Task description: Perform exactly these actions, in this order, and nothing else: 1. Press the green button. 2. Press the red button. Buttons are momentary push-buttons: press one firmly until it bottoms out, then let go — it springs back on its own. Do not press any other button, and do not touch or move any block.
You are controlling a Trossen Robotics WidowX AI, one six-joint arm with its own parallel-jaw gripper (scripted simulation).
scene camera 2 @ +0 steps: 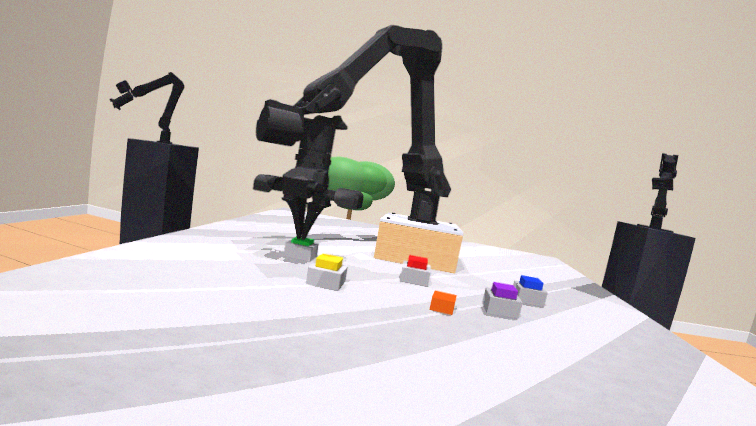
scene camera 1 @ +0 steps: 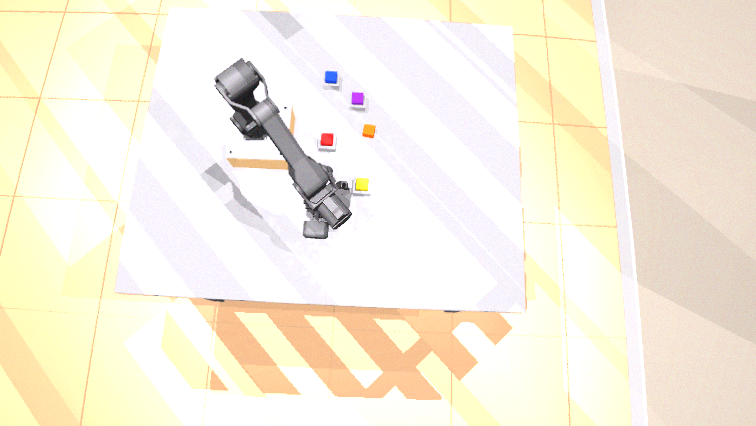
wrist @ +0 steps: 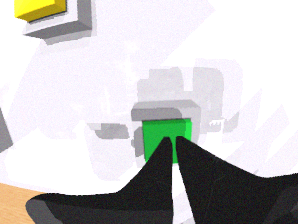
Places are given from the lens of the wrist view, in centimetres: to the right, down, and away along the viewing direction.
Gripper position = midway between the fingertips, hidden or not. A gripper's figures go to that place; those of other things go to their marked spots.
my gripper (wrist: 172,142): 2, 2, 9
green button (wrist: 153,130): 0, 1, 9
